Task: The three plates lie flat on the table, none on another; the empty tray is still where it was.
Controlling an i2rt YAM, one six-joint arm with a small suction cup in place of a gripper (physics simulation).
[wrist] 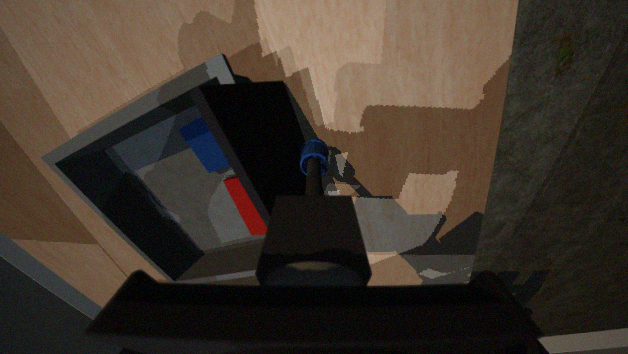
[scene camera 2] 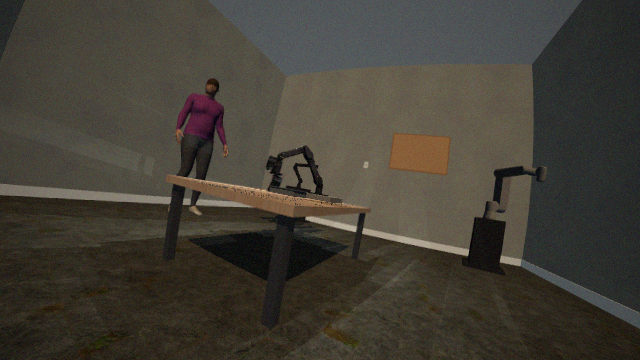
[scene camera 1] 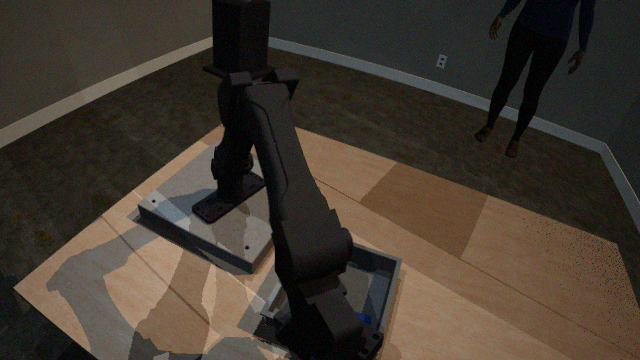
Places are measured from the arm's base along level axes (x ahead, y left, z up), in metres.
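Pixels of known places: hand, tool point: [wrist: 314, 151]; arm's base, link origin: [scene camera 2: 318, 194] [scene camera 1: 230, 196].
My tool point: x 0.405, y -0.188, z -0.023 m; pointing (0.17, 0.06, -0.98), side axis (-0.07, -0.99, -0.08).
Observation:
Ahead of a thing's pixels: the offset from my tool point to its top centre.
A grey tray @[0.058 m back, 0.146 m left, 0.030 m up] [wrist: 131, 107] [scene camera 1: 393, 273] lies on the wooden table near its front edge. A blue plate @[0.017 m ahead, 0.100 m left, 0.008 m down] [wrist: 204, 147] [scene camera 1: 365, 318] and a red plate @[0.075 m back, 0.077 m left, 0.008 m down] [wrist: 245, 206] lie on the tray's floor. A black plate @[0.001 m back, 0.027 m left, 0.069 m up] [wrist: 254, 140] covers the tray's right side and seems to lean over the right wall. My suction cup [wrist: 314, 154] is blue and sits low at the black plate's right edge, seemingly on it. The contact itself is hidden. In scene camera 1 the arm hides the cup and most of the tray.
The arm's grey base plate [scene camera 1: 178, 196] stands behind the tray. The table's edge and the floor [wrist: 562, 154] are just right of the cup. A person [scene camera 2: 201, 134] stands past the table's far side. A second arm on a pedestal [scene camera 2: 487, 232] stands far off.

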